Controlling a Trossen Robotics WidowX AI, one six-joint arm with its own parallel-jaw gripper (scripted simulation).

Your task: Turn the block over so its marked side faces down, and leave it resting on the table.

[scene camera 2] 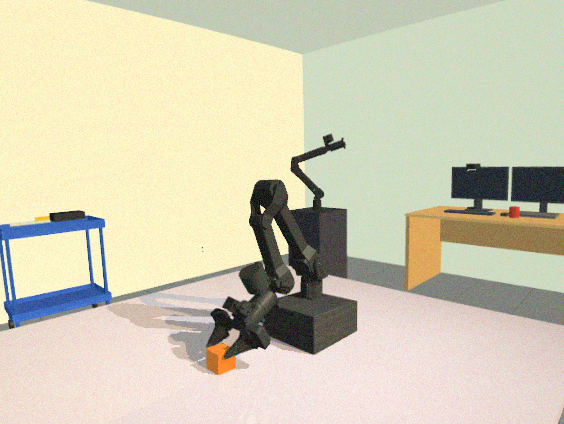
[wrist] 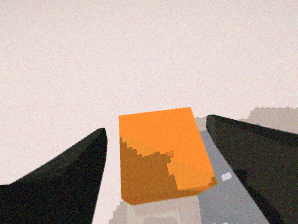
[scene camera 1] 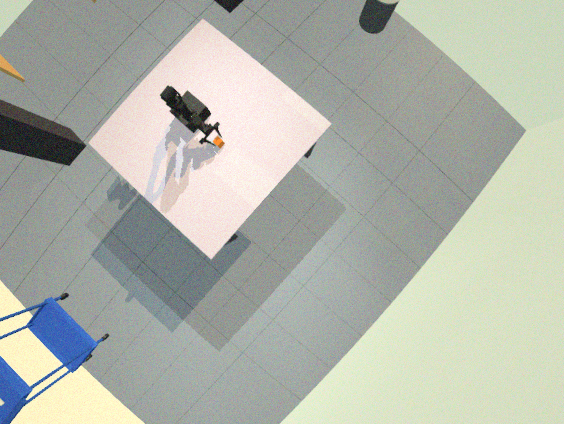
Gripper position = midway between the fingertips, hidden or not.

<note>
My gripper [scene camera 2: 215,352] is open, with nothing in its grasp. Also in view: a block [wrist: 162,156].
My gripper also shows in the wrist view [wrist: 157,127].
</note>
